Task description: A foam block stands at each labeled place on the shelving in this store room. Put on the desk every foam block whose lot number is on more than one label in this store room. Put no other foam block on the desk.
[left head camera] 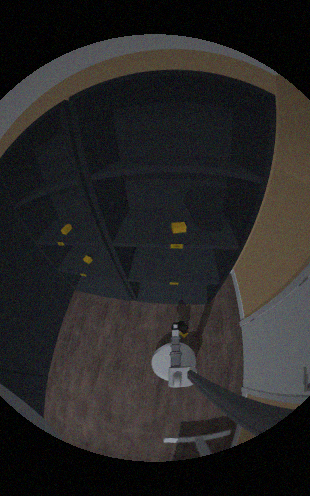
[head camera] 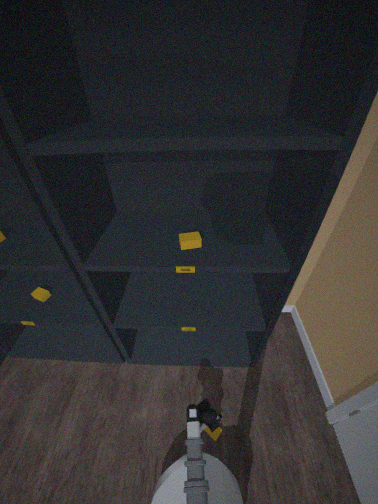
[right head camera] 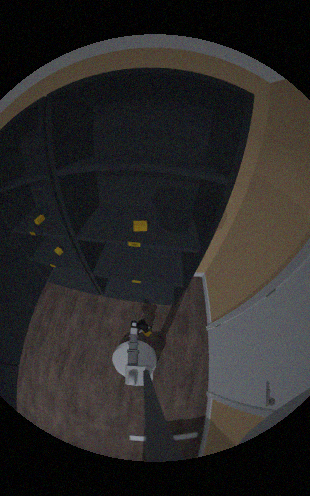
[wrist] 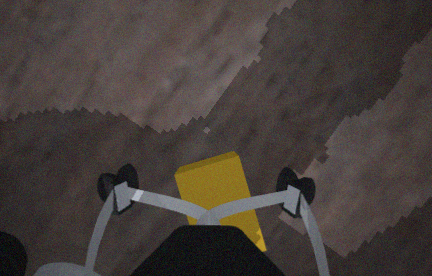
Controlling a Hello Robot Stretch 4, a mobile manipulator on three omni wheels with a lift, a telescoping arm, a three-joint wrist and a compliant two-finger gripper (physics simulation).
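Frame: origin at the robot's base, x right, y back, z down, level; metres.
Where they show: gripper, fingertip midpoint: (left head camera: 180,331) (wrist: 208,181).
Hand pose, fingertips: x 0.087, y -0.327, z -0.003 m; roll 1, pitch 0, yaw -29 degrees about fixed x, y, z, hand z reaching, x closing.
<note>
Things, the pixels of their top centre, and the offset from my fingertips. "*": a spot on its surface instead.
- yellow foam block, middle of its top: (wrist: 220,213) (head camera: 212,428) (right head camera: 146,331) (left head camera: 182,332) dy +0.016, dx +0.023, dz -0.014 m
- lower label, surface spot: (head camera: 188,329) * dy -0.355, dx -0.088, dz -0.482 m
- higher, middle of its top: (left head camera: 65,226) dy -0.584, dx -1.027, dz -1.004 m
A yellow foam block (head camera: 215,434) (left head camera: 184,335) (right head camera: 147,333) (wrist: 212,182) lies on the floor beside my base. My gripper (head camera: 209,416) (left head camera: 182,327) (right head camera: 144,326) (wrist: 208,181) is open above it; in the wrist view the block shows between and below the spread fingers. Another foam block (head camera: 190,241) (left head camera: 178,227) (right head camera: 140,226) stands on a right-bay shelf behind a label (head camera: 185,269) (left head camera: 176,246) (right head camera: 134,244). A lower label (head camera: 188,329) shows no block behind it. Two more blocks, one lower (head camera: 41,294) and one higher (left head camera: 66,229), stand in the left bay. Lot numbers are unreadable.
Dark shelving (head camera: 185,145) rises ahead of my base. A tan wall (head camera: 350,235) and a pale door (head camera: 362,440) (right head camera: 260,325) stand at the right. Pale bars (left head camera: 197,437) show on the floor behind me. The desk is not identifiable.
</note>
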